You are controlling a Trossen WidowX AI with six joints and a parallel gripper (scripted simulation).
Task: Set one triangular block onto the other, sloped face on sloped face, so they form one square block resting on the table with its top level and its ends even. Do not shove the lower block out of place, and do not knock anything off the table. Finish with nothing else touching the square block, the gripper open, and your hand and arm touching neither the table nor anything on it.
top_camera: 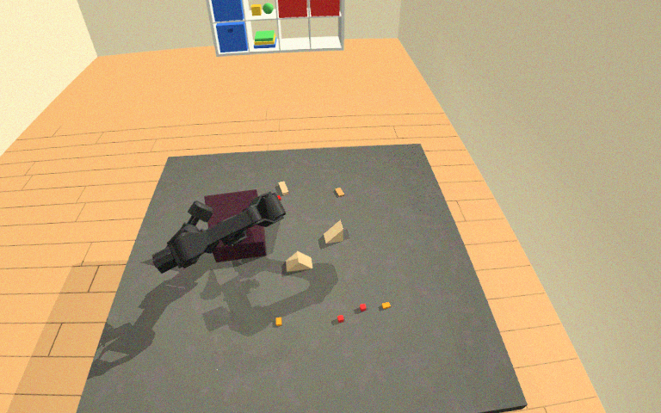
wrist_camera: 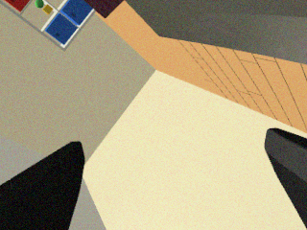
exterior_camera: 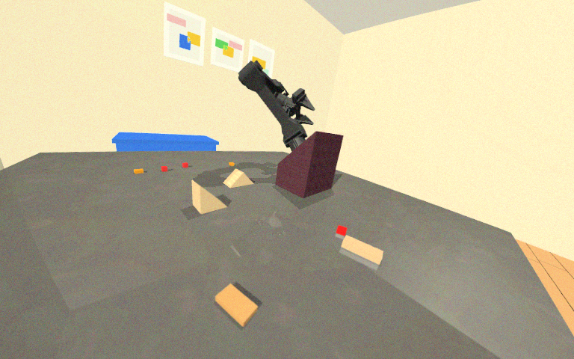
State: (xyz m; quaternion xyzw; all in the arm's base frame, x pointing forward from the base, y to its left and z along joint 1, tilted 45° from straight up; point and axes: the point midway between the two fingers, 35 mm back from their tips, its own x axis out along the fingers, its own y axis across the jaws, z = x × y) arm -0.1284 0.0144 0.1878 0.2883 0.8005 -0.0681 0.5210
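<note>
The triangular block is 340 mm ahead of my gripper tip, 240 mm below it and 10 mm to the left of it. The rest, counted from my gripper tip: tan bar: 430 mm to the left, 270 mm ahead, 260 mm below.
</note>
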